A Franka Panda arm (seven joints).
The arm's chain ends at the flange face. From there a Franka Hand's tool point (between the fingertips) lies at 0.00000 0.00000 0.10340 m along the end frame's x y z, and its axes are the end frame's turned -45 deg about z.
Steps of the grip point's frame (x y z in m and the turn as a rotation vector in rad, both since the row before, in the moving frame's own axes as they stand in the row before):
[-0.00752 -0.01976 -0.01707 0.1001 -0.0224 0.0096]
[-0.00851 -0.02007 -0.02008 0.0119 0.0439 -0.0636]
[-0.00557 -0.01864 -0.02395 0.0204 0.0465 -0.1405]
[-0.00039 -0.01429 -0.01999 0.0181 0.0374 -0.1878]
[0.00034 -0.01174 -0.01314 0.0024 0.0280 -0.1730]
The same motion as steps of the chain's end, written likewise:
[-0.01038 -0.00294 -0.01653 0.0549 -0.0866 0.0096]
[-0.02242 -0.00402 -0.01997 0.0395 0.0226 -0.0636]
[-0.01868 -0.00423 -0.02382 0.0473 0.0185 -0.1405]
[-0.01140 -0.00566 -0.01990 0.0392 0.0136 -0.1878]
[-0.00973 -0.00617 -0.01310 0.0215 0.0181 -0.1730]

